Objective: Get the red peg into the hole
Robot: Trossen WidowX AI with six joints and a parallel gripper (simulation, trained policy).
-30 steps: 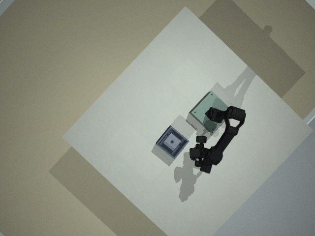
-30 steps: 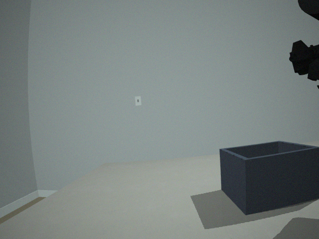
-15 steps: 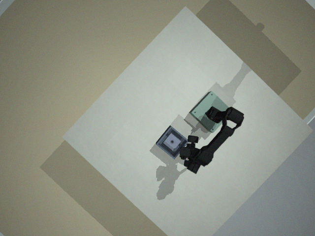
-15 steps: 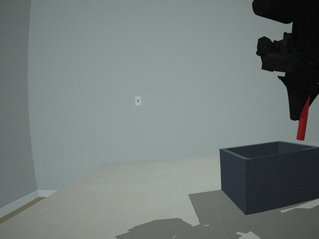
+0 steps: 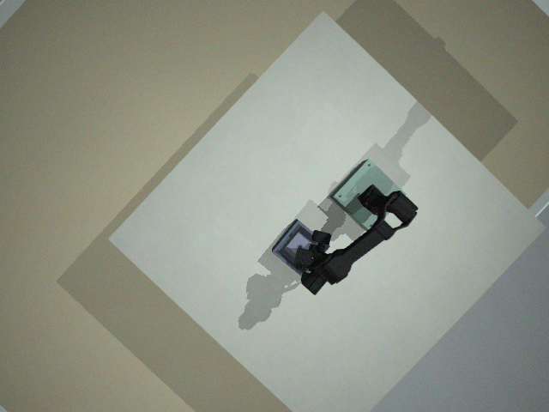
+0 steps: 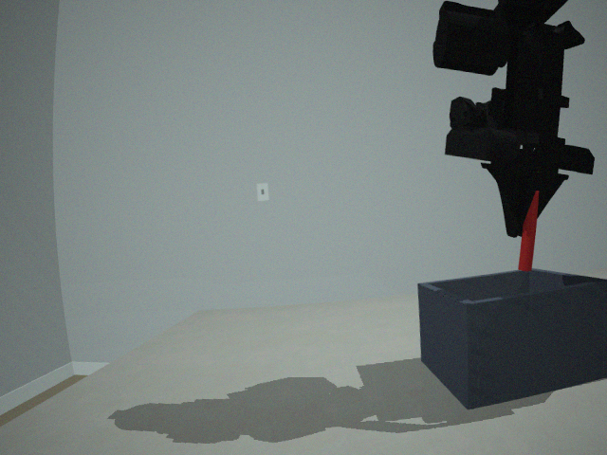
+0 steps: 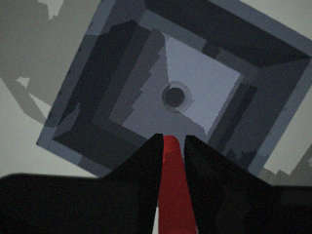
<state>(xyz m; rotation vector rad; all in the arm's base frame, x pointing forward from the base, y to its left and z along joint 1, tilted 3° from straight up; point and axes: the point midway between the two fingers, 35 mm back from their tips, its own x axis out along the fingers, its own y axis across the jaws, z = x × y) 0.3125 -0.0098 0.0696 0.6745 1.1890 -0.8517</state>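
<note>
Now: gripper tip 10 mm to the right of the red peg, 10 mm below it and 10 mm past it. From my gripper tip the other things lie so: dark blue box: 120 mm below, 20 mm to the right, 10 mm ahead.
</note>
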